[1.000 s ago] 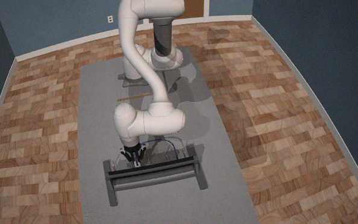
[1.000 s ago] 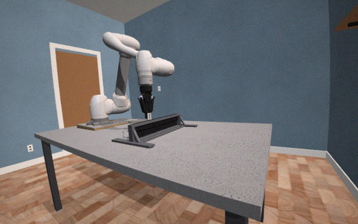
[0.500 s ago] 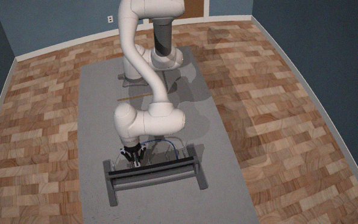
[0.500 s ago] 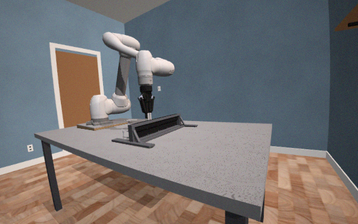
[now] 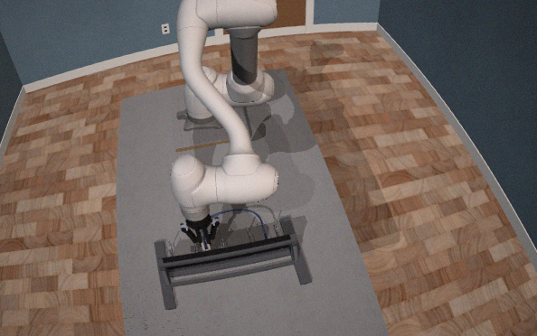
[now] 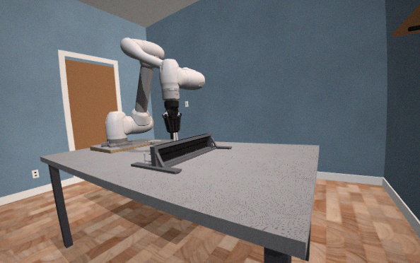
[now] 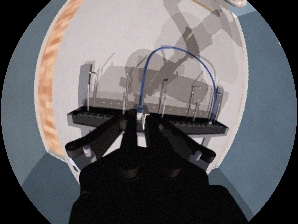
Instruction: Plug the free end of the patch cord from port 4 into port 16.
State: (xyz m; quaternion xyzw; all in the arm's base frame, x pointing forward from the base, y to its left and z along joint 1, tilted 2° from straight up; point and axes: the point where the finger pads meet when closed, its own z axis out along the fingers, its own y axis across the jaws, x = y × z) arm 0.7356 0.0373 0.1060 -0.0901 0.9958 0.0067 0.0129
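Now: the plug 3 cm below my hand and 1 cm ahead of it.
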